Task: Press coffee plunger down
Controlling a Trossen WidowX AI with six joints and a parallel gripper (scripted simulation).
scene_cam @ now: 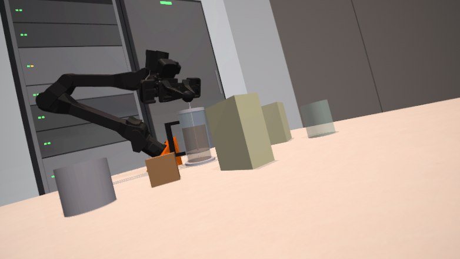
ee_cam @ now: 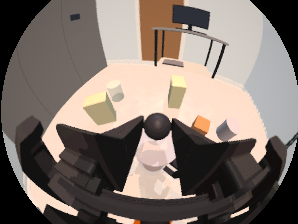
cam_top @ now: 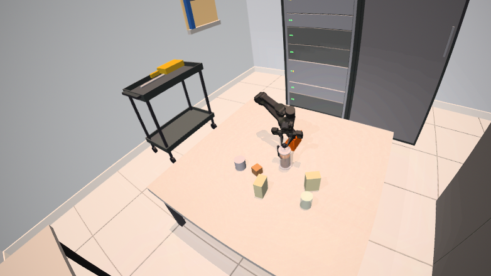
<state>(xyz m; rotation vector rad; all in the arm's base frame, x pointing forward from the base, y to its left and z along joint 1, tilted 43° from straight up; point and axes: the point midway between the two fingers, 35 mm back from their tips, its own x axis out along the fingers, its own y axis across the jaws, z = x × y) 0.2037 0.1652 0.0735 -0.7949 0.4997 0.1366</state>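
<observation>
Now: the coffee press 90 mm below my gripper tip, 20 mm to the right of it and 20 mm behind it. Round my gripper tip: small brown cube (160 mm below, 130 mm ahead, 120 mm to the right); grey cylinder (240 mm to the right, 150 mm below, 150 mm ahead).
</observation>
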